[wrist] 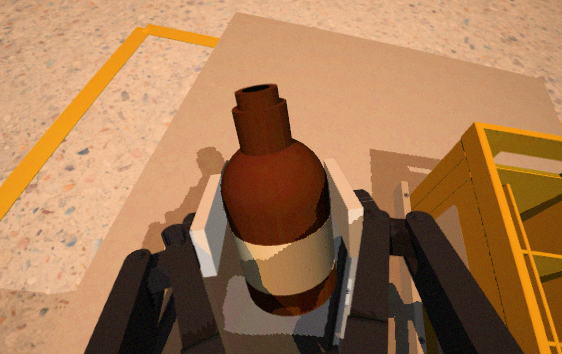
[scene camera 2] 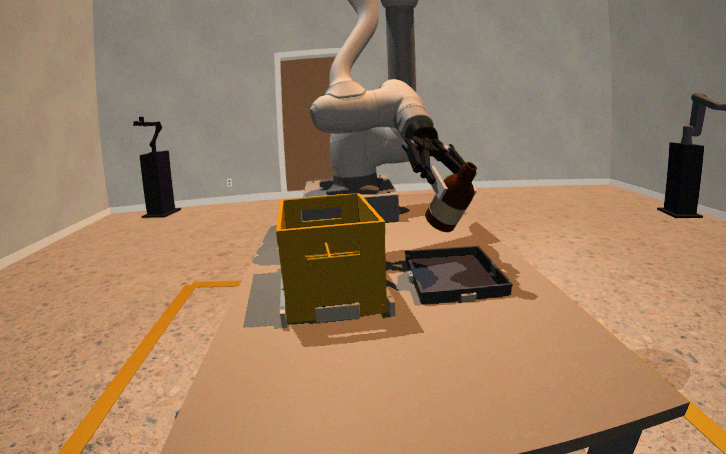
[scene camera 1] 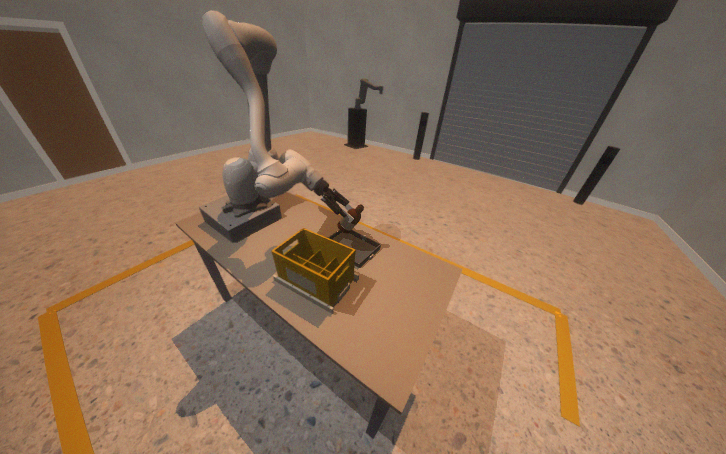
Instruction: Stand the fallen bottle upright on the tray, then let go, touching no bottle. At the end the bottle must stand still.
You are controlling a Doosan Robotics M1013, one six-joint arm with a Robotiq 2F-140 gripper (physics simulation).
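Places are measured from the arm's base along level axes (x ahead, y right, z down), in millimetres.
Pixels of known places: gripper, fingertip midpoint: (wrist: 275, 185) (scene camera 2: 458, 195) (scene camera 1: 354, 217); arm's base, origin of the base link: (scene camera 2: 355, 187) (scene camera 1: 246, 205).
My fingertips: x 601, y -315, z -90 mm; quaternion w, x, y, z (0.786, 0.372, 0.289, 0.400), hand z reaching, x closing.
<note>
For each thing: its top centre in the pictures, then the offset to it from my fingertips. Level surfaces: height alone.
- black tray, middle of its top: (wrist: 266, 265) (scene camera 2: 454, 265) (scene camera 1: 351, 243) dz +162, dx -10, dy +6 mm
- yellow crate, middle of its top: (scene camera 2: 324, 208) (scene camera 1: 314, 250) dz +12, dx +61, dy +271 mm
- table, its level: dz +187 mm
A brown bottle with a cream label (scene camera 1: 354, 214) (scene camera 2: 452, 199) (wrist: 277, 200) is held in the air, tilted, with its neck up and leaning to the right in the scene camera 2 view. My gripper (scene camera 1: 350, 216) (scene camera 2: 456, 187) (wrist: 275, 185) is shut on the bottle's body, one pale pad on each side. The black tray (scene camera 1: 378, 249) (scene camera 2: 465, 294) lies on the table below the bottle. In the scene camera 2 view the bottle's base is above the tray's far side, with a gap between them. In the wrist view the bottle and fingers hide much of the tray.
A yellow crate (scene camera 1: 299, 268) (scene camera 2: 334, 278) (wrist: 452, 175) with dividers stands beside the tray, held by low pale rails on the table (scene camera 1: 406, 321) (scene camera 2: 374, 385) (wrist: 350, 90). The arm's base block (scene camera 1: 240, 219) stands at the table's far end.
</note>
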